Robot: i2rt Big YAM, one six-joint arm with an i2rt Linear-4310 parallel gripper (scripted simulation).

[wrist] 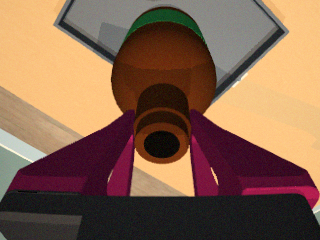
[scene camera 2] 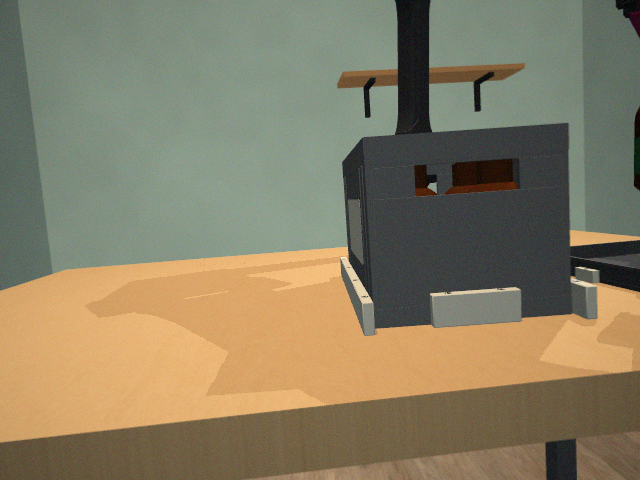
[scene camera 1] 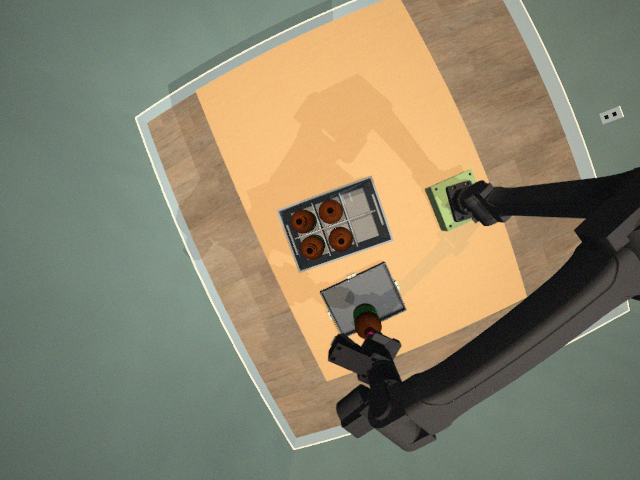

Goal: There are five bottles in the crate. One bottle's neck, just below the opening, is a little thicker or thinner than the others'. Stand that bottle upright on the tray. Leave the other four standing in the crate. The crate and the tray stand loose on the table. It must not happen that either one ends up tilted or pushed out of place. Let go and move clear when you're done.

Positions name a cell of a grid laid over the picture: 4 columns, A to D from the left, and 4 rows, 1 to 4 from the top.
Labels:
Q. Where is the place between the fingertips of my gripper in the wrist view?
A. C2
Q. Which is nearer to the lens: the bottle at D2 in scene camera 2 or the crate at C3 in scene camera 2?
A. The crate.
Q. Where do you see a bottle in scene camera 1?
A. C3

